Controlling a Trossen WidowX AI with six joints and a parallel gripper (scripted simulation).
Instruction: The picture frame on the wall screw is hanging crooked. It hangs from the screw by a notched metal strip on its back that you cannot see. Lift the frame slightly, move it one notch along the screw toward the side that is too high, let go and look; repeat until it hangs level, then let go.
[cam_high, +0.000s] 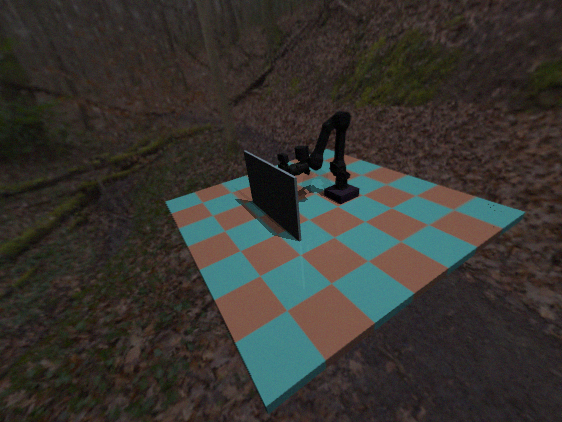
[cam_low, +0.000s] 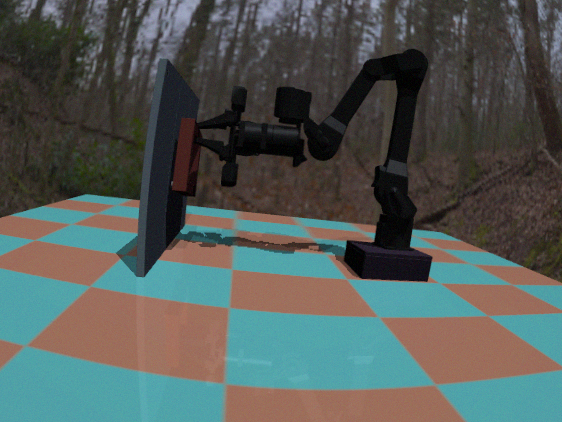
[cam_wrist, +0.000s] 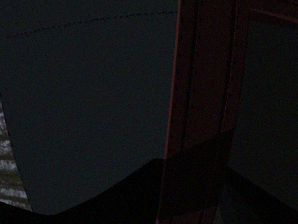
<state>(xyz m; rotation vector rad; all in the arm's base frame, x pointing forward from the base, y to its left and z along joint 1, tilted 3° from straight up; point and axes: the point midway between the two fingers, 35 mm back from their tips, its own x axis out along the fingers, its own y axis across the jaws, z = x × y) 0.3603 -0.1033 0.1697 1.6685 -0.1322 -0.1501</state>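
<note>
Now: gripper tip 50 mm above the dark red picture frame and 10 mm to the right of it. Also, from my gripper tip: grey wall panel: 60 mm below, 20 mm ahead, 10 mm to the left.
</note>
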